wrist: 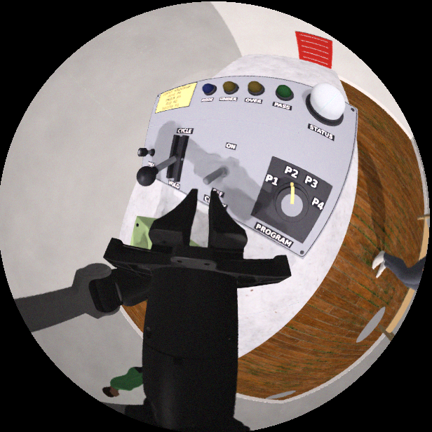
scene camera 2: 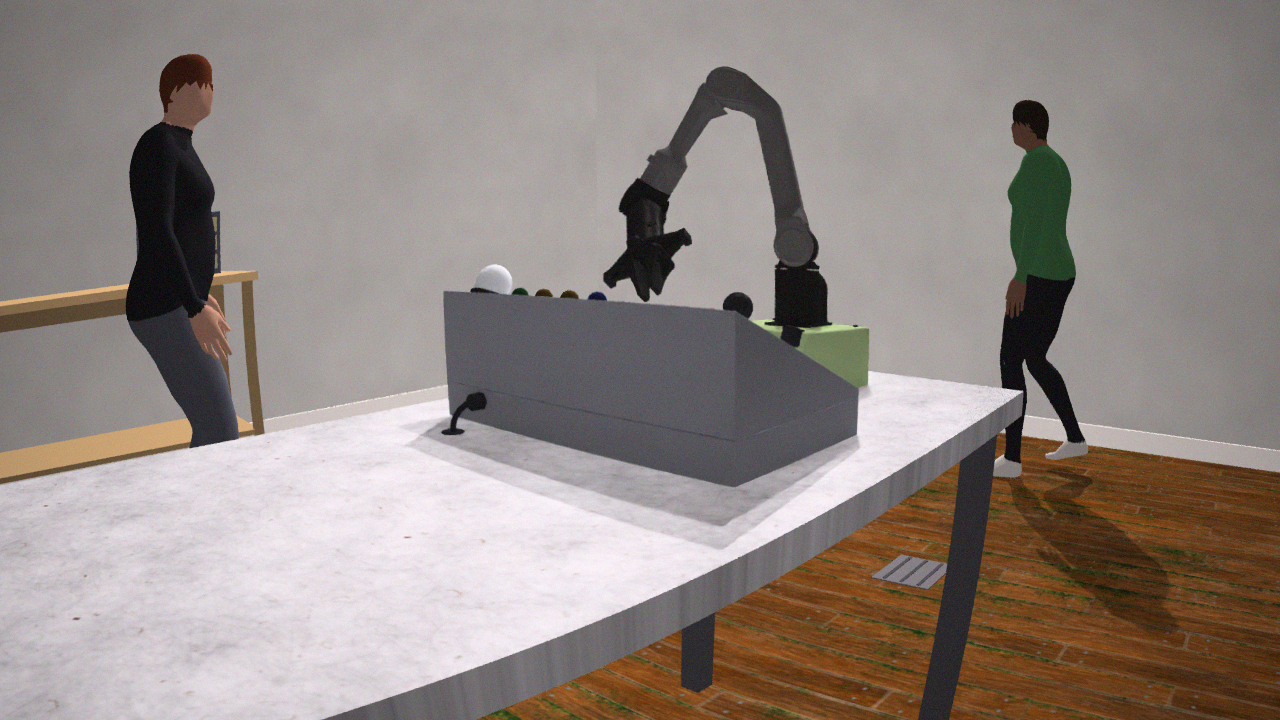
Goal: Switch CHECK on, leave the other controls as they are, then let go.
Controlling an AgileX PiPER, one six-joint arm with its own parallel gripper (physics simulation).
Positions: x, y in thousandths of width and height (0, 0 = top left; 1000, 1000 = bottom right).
Scene:
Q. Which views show the gripper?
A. The wrist view and scene camera 2: all of them.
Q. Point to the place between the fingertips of the gripper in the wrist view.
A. At 471, 455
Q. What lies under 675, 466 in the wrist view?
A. A program dial.

